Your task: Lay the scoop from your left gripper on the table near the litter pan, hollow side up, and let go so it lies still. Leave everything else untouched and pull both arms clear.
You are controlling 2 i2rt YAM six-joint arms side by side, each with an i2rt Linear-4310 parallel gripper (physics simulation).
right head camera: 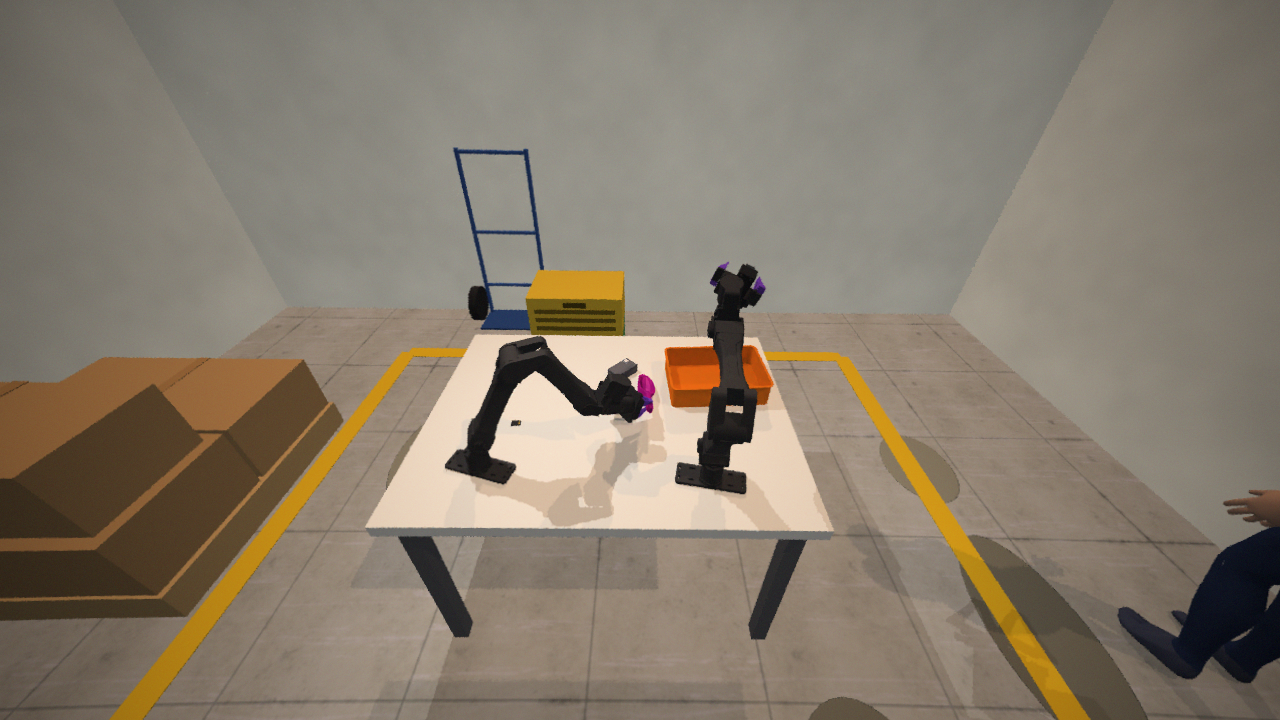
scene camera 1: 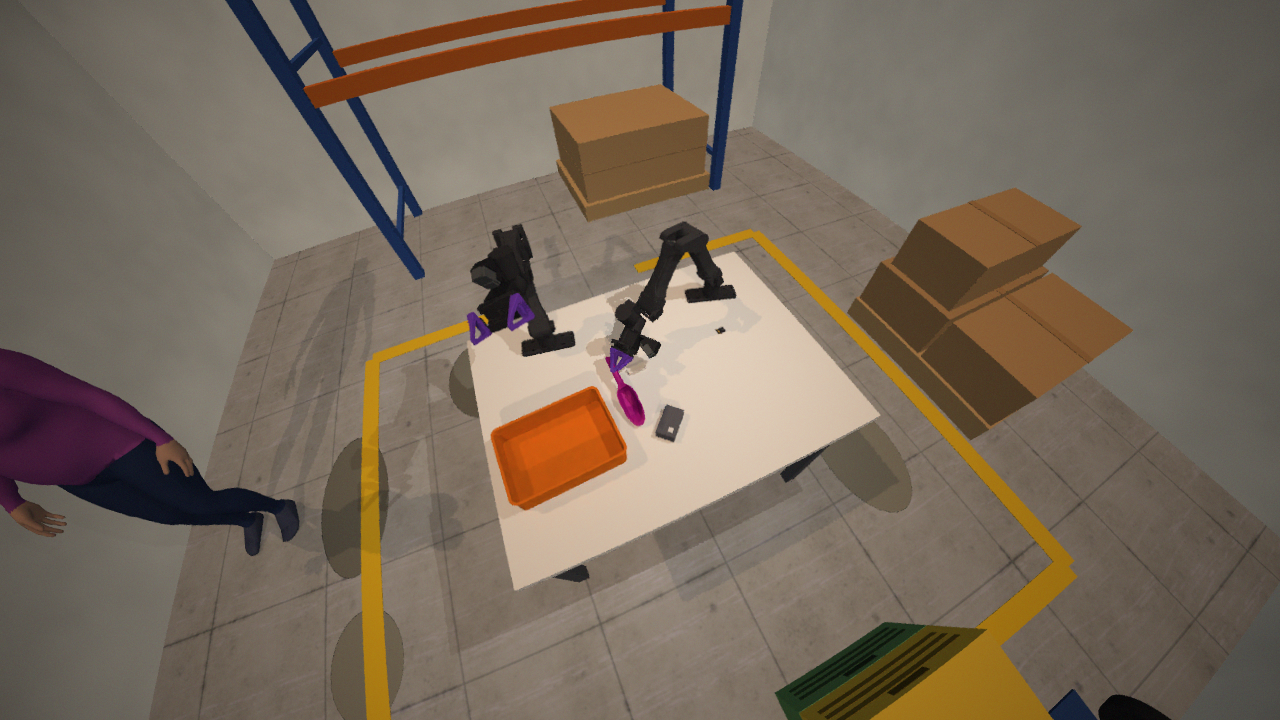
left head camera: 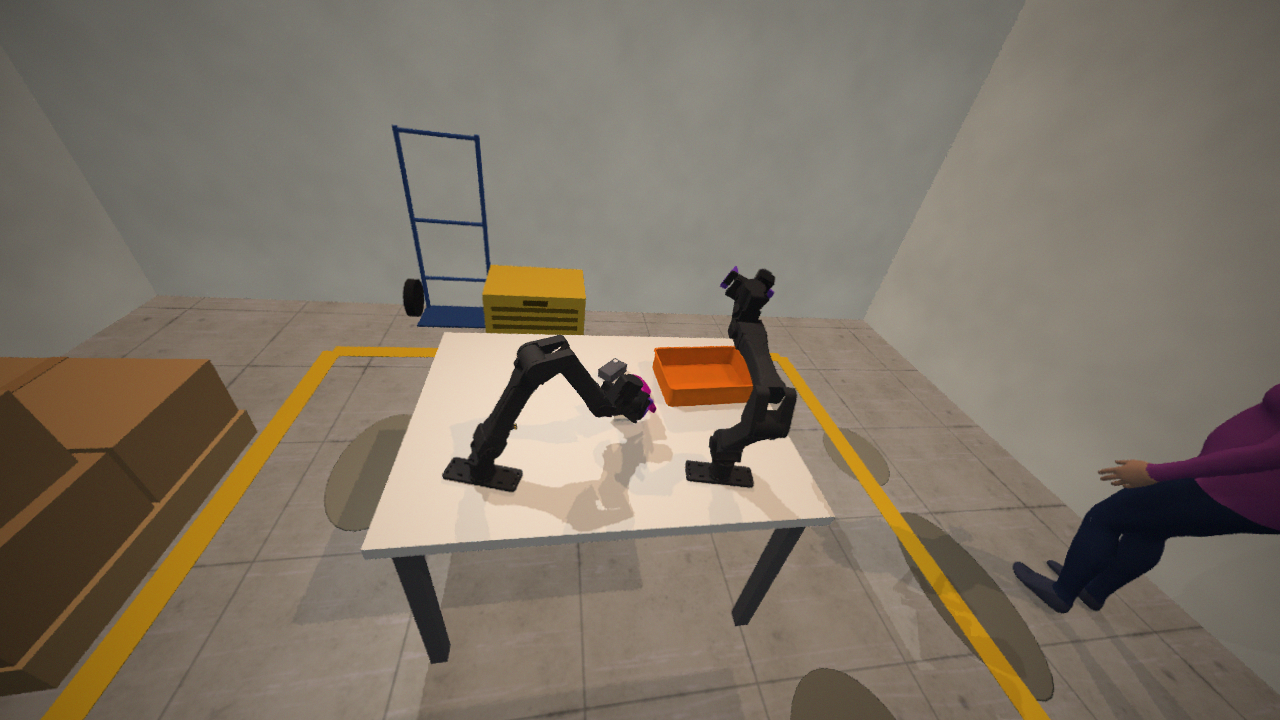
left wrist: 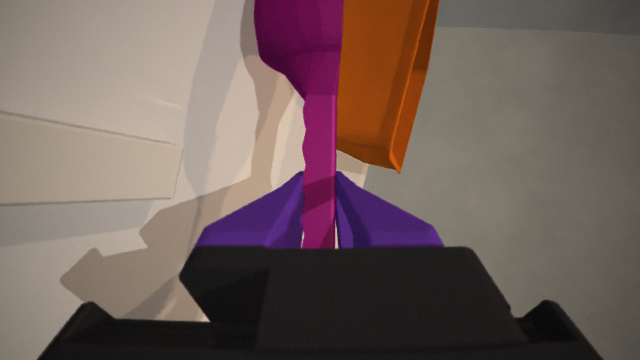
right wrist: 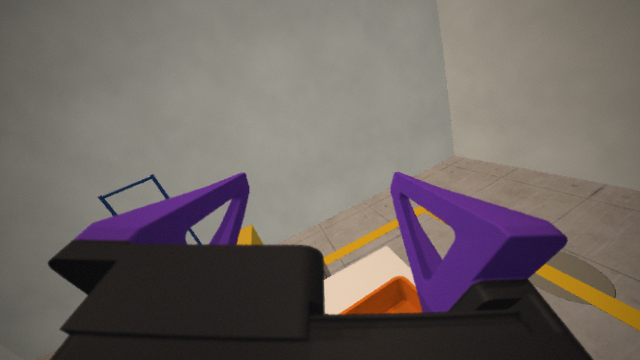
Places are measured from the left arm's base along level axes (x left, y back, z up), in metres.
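Where they show: left gripper, fingertip midpoint: (right head camera: 650, 403) (scene camera 1: 612, 372) (left head camera: 651, 402) (left wrist: 319, 180); right gripper, fingertip midpoint: (scene camera 1: 490, 336) (left head camera: 748, 275) (right wrist: 319, 180); left arm's base at its link origin: (right head camera: 481, 467) (scene camera 1: 710, 294) (left head camera: 483, 475); right arm's base at its link origin: (right head camera: 710, 479) (scene camera 1: 548, 344) (left head camera: 718, 475).
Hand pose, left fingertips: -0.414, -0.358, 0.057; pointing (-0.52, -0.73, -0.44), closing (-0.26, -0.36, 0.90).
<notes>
Each offset is from my left fingertips to the top centre of the thing, as dx, dy, dz. Level surfaces: height alone.
The magenta scoop (left head camera: 641, 385) (right head camera: 646, 390) (scene camera 1: 630, 402) (left wrist: 320, 125) is held above the table @(dz -0.057) (right head camera: 429, 510) (scene camera 1: 760, 402), beside the orange litter pan @(-0.176, -0.229, +0.027) (left head camera: 707, 396) (right head camera: 693, 396) (scene camera 1: 571, 478) (left wrist: 380, 75) (right wrist: 375, 297). My left gripper (scene camera 1: 617, 360) (left wrist: 319, 180) is shut on the scoop's handle. In the left wrist view the bowl shows side-on, its rounded side to the left and straight edge to the right. My right gripper (left head camera: 750, 282) (right head camera: 741, 277) (scene camera 1: 497, 322) (right wrist: 319, 180) is open and empty, raised high. In the head views the right arm covers part of the pan.
A small dark grey box @(+0.161, -0.185, -0.016) (left head camera: 612, 368) (right head camera: 622, 368) (scene camera 1: 669, 422) is on the table near the scoop's bowl. A tiny dark item @(+0.410, +0.167, -0.055) (right head camera: 515, 422) (scene camera 1: 720, 330) lies near the left arm's base. A person (left head camera: 1244, 465) (scene camera 1: 89, 429) is beyond the yellow floor line.
</notes>
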